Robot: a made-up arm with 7 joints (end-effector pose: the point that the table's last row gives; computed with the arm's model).
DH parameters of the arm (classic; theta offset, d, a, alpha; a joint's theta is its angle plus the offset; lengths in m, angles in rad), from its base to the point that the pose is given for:
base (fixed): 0.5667 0 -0.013 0
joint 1: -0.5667 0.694 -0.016 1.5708
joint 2: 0 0.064 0.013 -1.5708
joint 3: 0 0.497 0.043 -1.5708
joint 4: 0 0.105 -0.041 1.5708
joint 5: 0 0.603 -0.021 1.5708
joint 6: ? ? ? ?
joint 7: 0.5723 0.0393 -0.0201 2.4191
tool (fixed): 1.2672 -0.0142 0 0
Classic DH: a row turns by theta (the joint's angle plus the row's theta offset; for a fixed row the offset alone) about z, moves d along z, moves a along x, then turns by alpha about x.
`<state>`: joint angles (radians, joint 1 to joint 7).
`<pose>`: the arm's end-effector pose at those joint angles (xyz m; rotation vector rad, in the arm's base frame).
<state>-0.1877 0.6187 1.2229 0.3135 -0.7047 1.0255 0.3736</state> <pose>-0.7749 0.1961 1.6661 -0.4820 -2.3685 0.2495</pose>
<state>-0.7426 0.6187 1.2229 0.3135 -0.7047 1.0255 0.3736</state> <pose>-0.5533 0.5681 1.6661 -1.1053 -2.1325 -0.0074</pose>
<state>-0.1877 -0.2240 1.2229 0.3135 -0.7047 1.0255 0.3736</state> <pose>0.1918 0.0124 1.9174 -0.2326 -1.5622 0.2068</pose>
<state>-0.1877 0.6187 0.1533 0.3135 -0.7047 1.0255 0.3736</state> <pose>-0.6563 0.1796 1.7512 -1.1524 -1.9648 -0.8769</pose>
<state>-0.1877 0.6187 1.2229 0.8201 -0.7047 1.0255 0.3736</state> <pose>-0.5505 0.4931 1.6429 -0.8828 -2.0000 0.5633</pose>
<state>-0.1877 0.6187 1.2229 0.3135 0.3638 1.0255 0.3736</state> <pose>-0.6426 0.1858 1.7346 0.4452 -1.9784 1.1523</pose>
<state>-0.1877 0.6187 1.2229 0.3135 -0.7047 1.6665 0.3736</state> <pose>-0.7881 0.1508 1.5827 -0.1714 -2.9896 0.1537</pose>
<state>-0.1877 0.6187 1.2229 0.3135 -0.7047 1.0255 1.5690</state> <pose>-0.7983 0.2045 1.6648 0.8358 -1.8430 0.5723</pose>
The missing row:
joint 6: 1.5708 0.098 0.163 1.5708
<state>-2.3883 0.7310 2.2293 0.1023 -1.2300 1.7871 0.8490</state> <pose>0.4435 0.7886 1.4424 -1.7012 -1.9957 0.4475</pose>
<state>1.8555 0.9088 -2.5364 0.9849 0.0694 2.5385 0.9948</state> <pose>0.5192 -0.8087 1.0488 -0.0662 -1.7510 -1.3310</pose>
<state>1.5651 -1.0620 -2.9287 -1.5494 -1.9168 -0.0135 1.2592</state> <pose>0.0039 0.6777 0.2386 -0.6395 2.2075 0.4023</pose>
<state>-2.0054 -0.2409 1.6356 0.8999 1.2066 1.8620 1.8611</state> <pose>0.2594 -0.4494 1.5482 2.5274 -1.3780 -0.5663</pose>
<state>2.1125 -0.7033 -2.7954 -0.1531 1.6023 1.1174 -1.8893</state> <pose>-0.3775 0.6628 1.6362 1.8117 1.7479 0.1259</pose>
